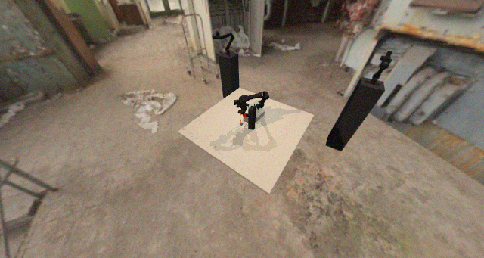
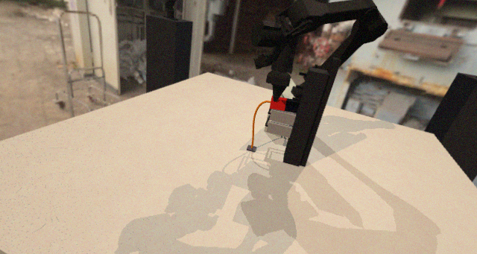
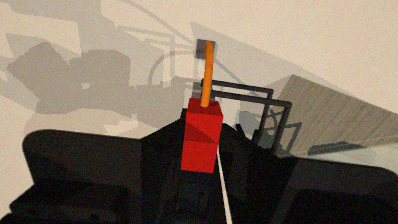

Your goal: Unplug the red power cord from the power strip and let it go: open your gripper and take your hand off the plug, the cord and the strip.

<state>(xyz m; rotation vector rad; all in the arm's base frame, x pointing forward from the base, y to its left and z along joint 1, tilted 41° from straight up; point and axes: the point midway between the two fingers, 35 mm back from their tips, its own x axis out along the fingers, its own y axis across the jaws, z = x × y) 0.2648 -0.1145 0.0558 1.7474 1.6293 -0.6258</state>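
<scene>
My gripper tip is 3 cm to the right of the red plug and 1 cm past it.
</scene>
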